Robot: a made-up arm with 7 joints. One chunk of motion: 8 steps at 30 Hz.
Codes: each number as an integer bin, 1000 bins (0 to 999) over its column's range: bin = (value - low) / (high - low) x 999, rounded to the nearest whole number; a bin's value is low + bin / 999 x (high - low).
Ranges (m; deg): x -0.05..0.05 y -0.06..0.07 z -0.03..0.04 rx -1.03..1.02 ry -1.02..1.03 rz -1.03..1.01
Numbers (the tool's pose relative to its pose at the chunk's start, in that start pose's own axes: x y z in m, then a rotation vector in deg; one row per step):
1: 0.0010 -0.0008 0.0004 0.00 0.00 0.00
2: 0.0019 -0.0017 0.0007 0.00 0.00 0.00
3: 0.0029 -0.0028 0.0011 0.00 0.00 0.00
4: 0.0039 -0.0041 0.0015 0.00 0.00 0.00
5: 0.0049 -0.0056 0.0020 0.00 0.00 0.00
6: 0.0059 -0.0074 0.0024 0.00 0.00 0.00
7: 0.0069 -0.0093 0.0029 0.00 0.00 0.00
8: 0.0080 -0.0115 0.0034 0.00 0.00 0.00
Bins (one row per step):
1: 509 455 434 502 497 504
2: 518 448 438 502 497 504
3: 528 440 444 502 497 504
4: 538 430 450 502 497 504
5: 548 418 457 502 497 504
6: 558 404 462 502 497 504
7: 568 390 470 502 497 504
8: 579 373 477 502 497 504

